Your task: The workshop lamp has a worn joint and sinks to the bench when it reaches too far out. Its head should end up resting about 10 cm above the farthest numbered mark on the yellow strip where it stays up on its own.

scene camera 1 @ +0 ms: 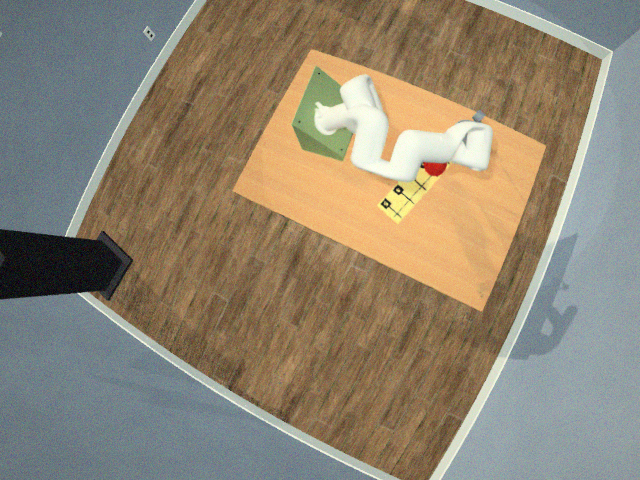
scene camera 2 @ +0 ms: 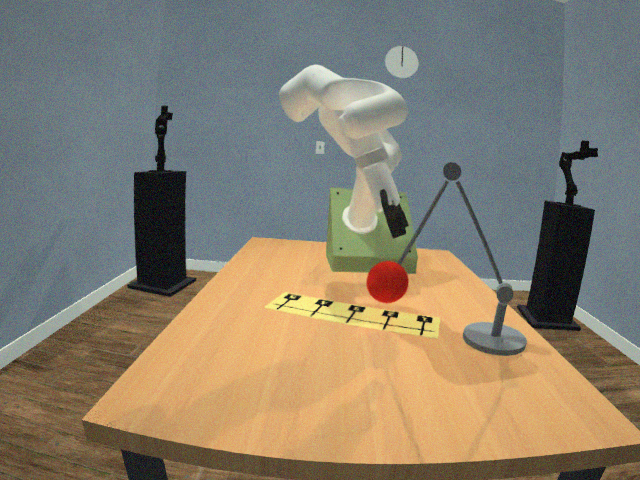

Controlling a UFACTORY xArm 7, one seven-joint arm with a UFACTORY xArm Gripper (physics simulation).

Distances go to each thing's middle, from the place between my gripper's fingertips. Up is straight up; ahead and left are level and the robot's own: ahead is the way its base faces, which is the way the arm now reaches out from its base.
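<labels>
The yellow strip (scene camera 2: 419, 325) is 30 mm behind my hand, 90 mm to the right of it and 220 mm below it. And the round grey lamp base (scene camera 2: 495, 338), that's 50 mm ahead of my hand, 260 mm to the left of it and 180 mm below it.
</labels>
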